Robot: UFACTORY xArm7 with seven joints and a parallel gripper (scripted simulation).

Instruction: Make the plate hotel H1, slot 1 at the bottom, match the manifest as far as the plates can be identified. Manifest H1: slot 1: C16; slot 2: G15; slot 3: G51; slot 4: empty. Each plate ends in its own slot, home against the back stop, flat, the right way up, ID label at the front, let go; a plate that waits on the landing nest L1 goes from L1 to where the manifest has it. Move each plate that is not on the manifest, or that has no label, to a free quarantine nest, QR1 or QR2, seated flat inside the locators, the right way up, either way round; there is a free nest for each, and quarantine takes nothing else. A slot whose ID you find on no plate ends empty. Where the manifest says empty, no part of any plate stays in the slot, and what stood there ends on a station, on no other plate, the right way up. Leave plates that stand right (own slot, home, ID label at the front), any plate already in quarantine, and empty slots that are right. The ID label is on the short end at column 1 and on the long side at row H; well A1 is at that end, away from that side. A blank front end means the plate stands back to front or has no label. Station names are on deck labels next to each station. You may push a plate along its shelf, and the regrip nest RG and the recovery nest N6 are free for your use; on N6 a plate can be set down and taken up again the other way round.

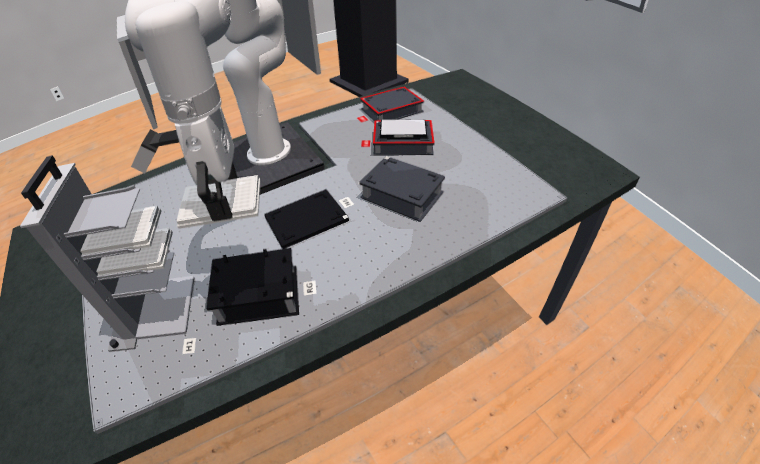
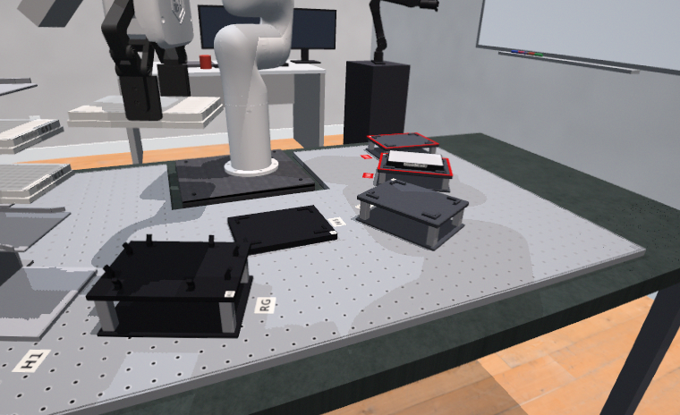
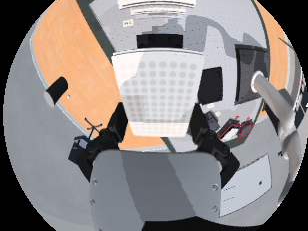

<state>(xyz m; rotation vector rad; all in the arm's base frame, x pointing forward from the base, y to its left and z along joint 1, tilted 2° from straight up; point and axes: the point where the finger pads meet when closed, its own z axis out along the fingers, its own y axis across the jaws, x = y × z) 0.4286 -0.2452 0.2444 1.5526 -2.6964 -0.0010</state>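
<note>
My gripper is now 1 cm past the black regrip nest RG, 1 cm to the left of it and 20 cm above it. Also, from my hand: deck label H1: 1 cm ahead, 18 cm to the right, 26 cm below; RG deck label: 5 cm ahead, 8 cm to the left, 26 cm below; plate hotel H1: 14 cm behind, 24 cm to the right, 10 cm below.
</note>
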